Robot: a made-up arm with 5 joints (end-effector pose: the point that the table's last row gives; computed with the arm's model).
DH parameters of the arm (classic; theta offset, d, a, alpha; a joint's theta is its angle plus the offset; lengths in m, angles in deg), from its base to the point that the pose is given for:
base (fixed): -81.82 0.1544 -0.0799 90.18
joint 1: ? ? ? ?
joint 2: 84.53 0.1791 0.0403 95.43
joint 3: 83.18 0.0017 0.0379 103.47
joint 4: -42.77 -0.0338 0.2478 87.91
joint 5: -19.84 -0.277 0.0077 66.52
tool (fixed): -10.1 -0.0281 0 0
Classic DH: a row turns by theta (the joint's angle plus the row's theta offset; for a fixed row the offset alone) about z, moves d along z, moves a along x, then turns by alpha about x.
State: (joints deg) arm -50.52 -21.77 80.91 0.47 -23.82
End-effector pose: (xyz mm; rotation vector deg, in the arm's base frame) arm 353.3 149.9 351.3 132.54 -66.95 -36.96
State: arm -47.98 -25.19 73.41 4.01 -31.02
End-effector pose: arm 350.5 204.8 381.5 134.65 -62.74 -33.94
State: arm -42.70 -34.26 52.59 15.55 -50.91
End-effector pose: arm 318.4 368.7 401.8 132.46 -49.43 -29.79
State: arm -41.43 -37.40 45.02 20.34 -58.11
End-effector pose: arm 301.9 423.1 384.8 128.75 -45.66 -29.79
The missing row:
joint 1: -89.32 0.0508 0.0199 106
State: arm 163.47 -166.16 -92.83 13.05 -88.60
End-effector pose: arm 416.2 156.1 122.0 115.97 -25.33 -89.83
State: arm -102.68 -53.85 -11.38 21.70 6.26
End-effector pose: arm 138.5 279.6 679.1 111.90 -51.64 72.96
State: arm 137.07 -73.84 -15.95 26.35 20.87
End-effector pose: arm 322.2 -362.7 77.9 -126.77 92.01 19.44
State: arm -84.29 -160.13 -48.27 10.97 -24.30
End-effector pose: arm 430.0 162.4 442.3 19.37 -66.96 23.28
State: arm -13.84 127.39 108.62 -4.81 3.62
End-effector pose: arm -255.8 242.1 -148.6 42.92 59.21 -69.37
